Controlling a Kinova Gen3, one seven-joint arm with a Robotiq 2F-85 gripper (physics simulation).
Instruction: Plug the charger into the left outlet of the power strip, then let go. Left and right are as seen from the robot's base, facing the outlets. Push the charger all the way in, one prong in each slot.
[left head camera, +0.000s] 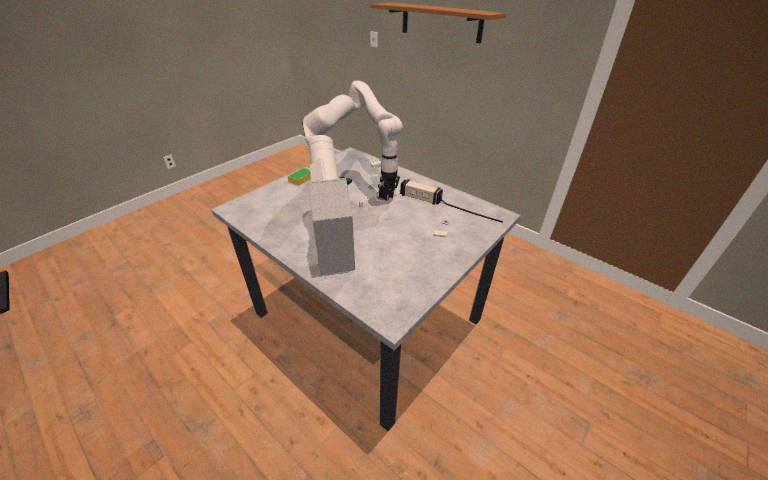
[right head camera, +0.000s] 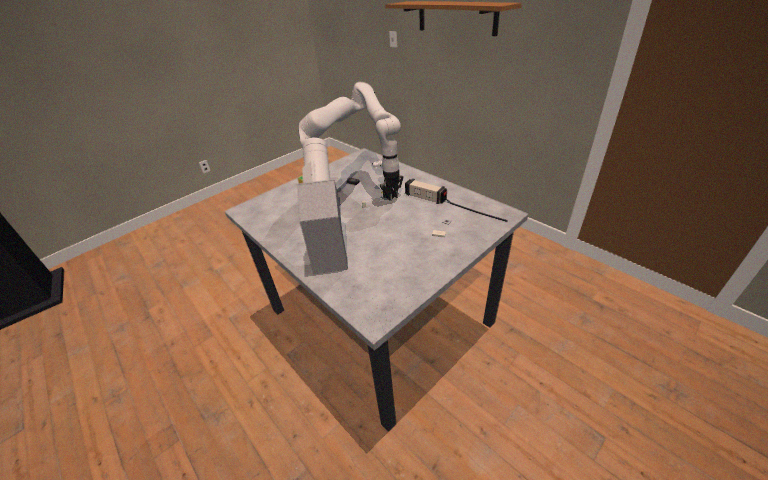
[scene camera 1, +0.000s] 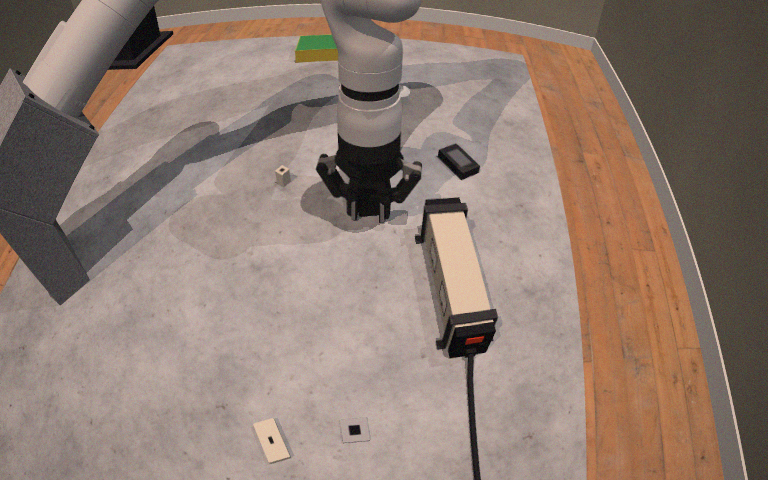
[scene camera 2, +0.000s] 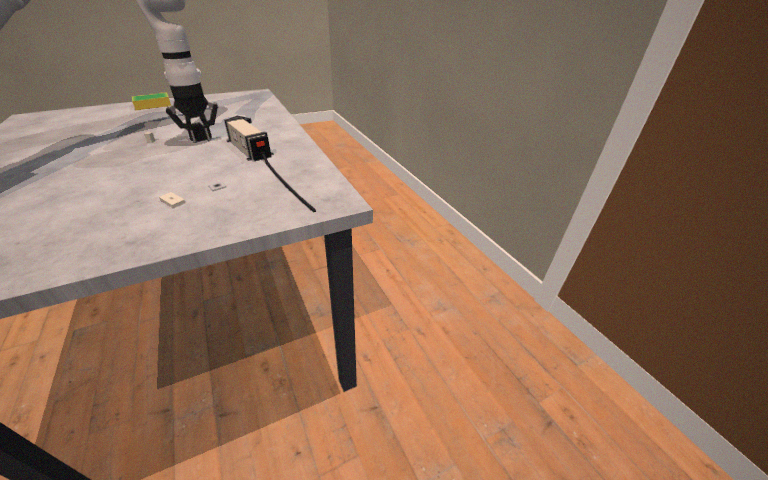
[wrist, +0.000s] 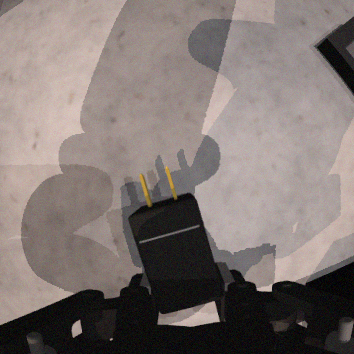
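Pixels of known places: gripper, fingertip midpoint: (left head camera: 388, 198) (right head camera: 393, 198) (scene camera 1: 368, 216) (scene camera 2: 202, 141) (wrist: 185, 279); arm's base at its link origin: (left head camera: 327, 188) (right head camera: 318, 189) (scene camera 1: 53, 100).
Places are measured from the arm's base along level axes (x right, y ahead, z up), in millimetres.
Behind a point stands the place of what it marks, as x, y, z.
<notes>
The black charger (wrist: 175, 250) @(-139, 404, -224) (scene camera 1: 368, 198) @(-112, 411, -228) has two gold prongs pointing up and slightly left in the wrist view. My gripper (wrist: 185, 279) @(-111, 412, -264) (scene camera 1: 368, 213) @(-111, 412, -264) (scene camera 2: 199, 136) @(-111, 412, -264) (left head camera: 386, 195) @(-111, 412, -264) (right head camera: 390, 195) @(-111, 412, -264) is shut on its rear part, low over the table. The charger sits slightly turned between the fingers. Whether it touches the table is hidden. The beige power strip (scene camera 1: 457, 266) @(-14, 540, -208) (scene camera 2: 244, 133) @(23, 540, -208) (left head camera: 421, 192) @(-6, 525, -226) (right head camera: 425, 191) @(-5, 525, -224) with black ends lies beside the gripper, apart from the charger. Its left outlet (scene camera 1: 434, 255) @(-39, 511, -227) (left head camera: 412, 192) @(-47, 507, -237) is the one nearer the gripper.
A black device (scene camera 1: 458, 161) @(-241, 521, -249) lies behind the strip's far end. A small beige block (scene camera 1: 282, 176) @(-141, 274, -242) stands left of the gripper. A green-yellow sponge (scene camera 1: 316, 49) @(-519, 198, -232) lies at the back. A beige plate (scene camera 1: 271, 440) @(239, 381, -255), a grey tile (scene camera 1: 354, 430) @(197, 467, -261) and the strip's cable (scene camera 1: 472, 413) @(151, 593, -257) lie in front.
</notes>
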